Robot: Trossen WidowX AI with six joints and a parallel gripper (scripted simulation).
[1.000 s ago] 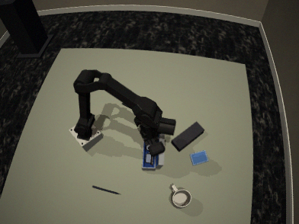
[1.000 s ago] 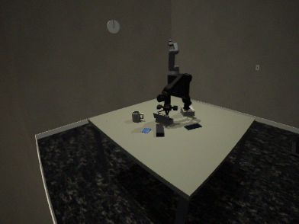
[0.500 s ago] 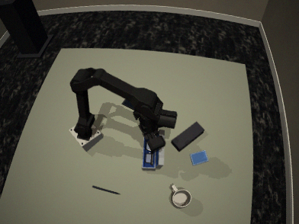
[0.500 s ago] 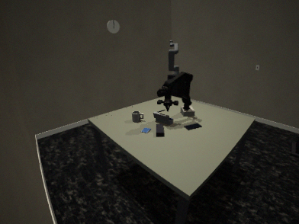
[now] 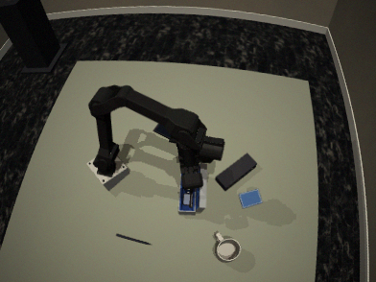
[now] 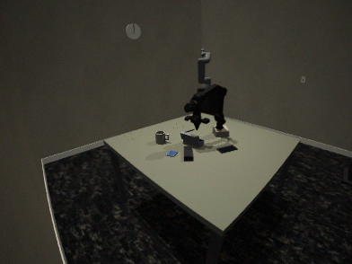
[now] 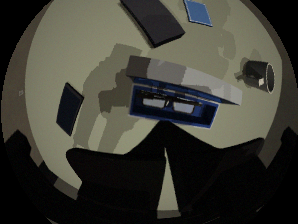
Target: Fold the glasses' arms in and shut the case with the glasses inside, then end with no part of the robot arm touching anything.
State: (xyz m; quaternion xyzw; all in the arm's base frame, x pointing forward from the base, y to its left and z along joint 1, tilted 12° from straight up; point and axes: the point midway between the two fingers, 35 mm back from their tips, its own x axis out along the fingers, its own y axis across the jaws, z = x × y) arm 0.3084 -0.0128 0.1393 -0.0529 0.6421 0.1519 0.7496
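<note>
The grey lid lies 90 mm below my hand, 50 mm ahead of it and 30 mm to the right of it. The rest, counted from my hand: long black box: 170 mm ahead, 140 mm below, 70 mm to the left; glasses case: 120 mm below, 40 mm to the right, 20 mm ahead; blue card: 230 mm ahead, 160 mm below, 30 mm to the right.
</note>
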